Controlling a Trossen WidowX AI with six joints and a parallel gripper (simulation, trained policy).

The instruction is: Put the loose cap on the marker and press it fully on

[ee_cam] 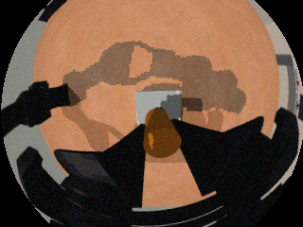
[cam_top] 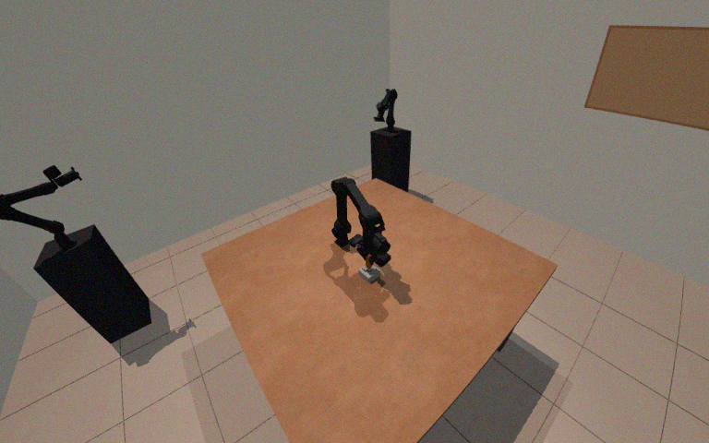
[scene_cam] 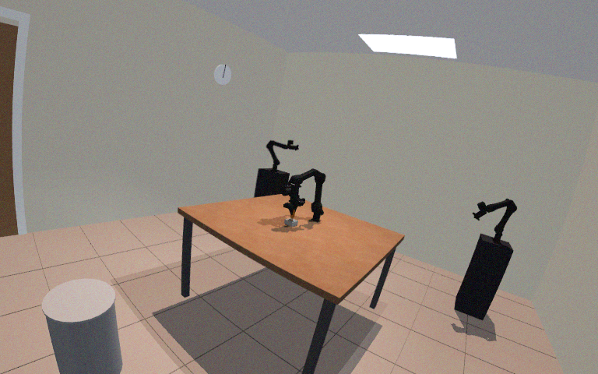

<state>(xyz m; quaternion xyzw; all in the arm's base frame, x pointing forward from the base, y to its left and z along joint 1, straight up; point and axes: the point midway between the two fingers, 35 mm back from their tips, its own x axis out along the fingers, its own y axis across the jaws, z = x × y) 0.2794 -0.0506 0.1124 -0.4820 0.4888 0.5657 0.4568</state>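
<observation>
Right now my gripper tip is right at the orange marker. From my gripper tip the other things lie so: orange cap: 10 mm above; white holder block: 60 mm below.
</observation>
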